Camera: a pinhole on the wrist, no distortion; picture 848 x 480 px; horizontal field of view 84.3 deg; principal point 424.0 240.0 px. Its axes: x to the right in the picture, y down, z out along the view. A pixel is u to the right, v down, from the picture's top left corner.
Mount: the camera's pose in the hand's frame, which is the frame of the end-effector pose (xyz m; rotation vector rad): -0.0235 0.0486 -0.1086 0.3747 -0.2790 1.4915
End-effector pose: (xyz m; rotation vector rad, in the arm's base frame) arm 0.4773 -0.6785 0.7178 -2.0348 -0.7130 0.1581
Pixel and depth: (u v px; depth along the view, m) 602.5 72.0 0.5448
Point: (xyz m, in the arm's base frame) 0.4795 -0.2256 0.4953
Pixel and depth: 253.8 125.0 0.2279
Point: 0.4334 -0.5646 0.7905
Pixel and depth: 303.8 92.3 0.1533
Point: 0.4752 -0.6336 0.7587
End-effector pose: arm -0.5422 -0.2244 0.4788 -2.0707 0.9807 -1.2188
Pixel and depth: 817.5 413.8 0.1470
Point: -0.5245 -0.2281 0.3354
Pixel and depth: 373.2 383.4 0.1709
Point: -0.5146 -0.1444 0.4522
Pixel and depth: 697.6 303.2 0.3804
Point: -0.2909 -0.2201 0.2375
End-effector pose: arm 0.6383 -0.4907 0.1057 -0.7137 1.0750 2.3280
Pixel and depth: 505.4 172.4 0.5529
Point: 0.5181 -0.0803 0.2378
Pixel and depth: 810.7 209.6 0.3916
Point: 0.3993 -0.2895 0.3885
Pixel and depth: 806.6 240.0 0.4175
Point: 0.4042 -0.2721 0.4246
